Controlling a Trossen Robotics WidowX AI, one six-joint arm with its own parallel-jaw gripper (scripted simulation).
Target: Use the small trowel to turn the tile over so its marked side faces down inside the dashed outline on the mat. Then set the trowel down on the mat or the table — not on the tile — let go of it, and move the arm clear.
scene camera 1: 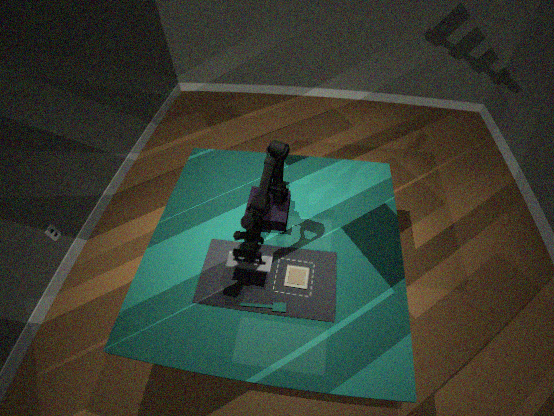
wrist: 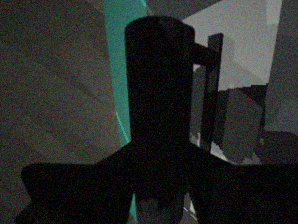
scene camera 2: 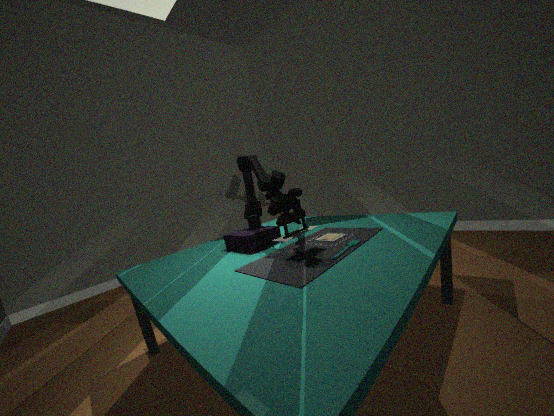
Note:
In view: my gripper (scene camera 2: 301,220).
My gripper shows as well in the wrist view (wrist: 158,140).

